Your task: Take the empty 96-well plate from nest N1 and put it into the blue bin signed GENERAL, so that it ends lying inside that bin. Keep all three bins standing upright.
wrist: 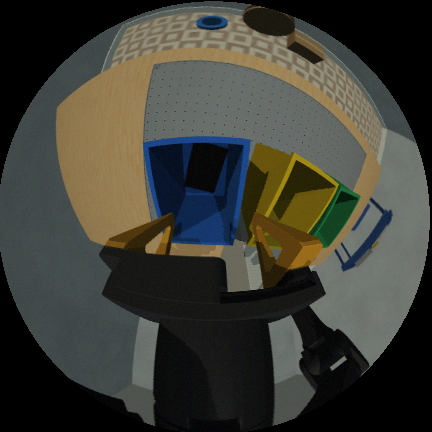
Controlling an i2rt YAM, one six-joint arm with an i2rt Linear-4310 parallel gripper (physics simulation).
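Frame: origin at the arm's base, x left, y back, z up, level; centimetres.
Where they show: gripper, between the fingertips: (213, 217).
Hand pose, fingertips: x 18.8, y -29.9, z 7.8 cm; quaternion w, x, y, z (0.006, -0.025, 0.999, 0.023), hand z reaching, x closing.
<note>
After its pixels a point has its place.
The black plate (206, 167) {x 20.7, y -29.0, z -13.4 cm} lies inside the blue bin (196, 140) {x 21.1, y -37.0, z 3.1 cm}, toward its far side and slightly turned; its wells cannot be made out in the shadow. The blue bin stands upright. The sign on the bin does not show. My gripper (213, 217) {x 18.8, y -29.9, z 7.8 cm} is open, with its two orange fingers wide apart and no object between them. It hangs above the near part of the blue bin, apart from the plate. Nest N1 cannot be made out in this view.
A yellow bin (316, 171) {x 3.6, y -35.7, z 3.0 cm} and a green bin (354, 195) {x -12.4, y -34.2, z 3.3 cm} stand upright to the right of the blue bin. A grey perforated board (215, 100) {x 19.4, y -46.7, z -14.9 cm} lies behind them on the wooden table (100, 150) {x 58.4, y -37.8, z -16.2 cm}. A blue frame-like object (388, 216) is at the far right.
</note>
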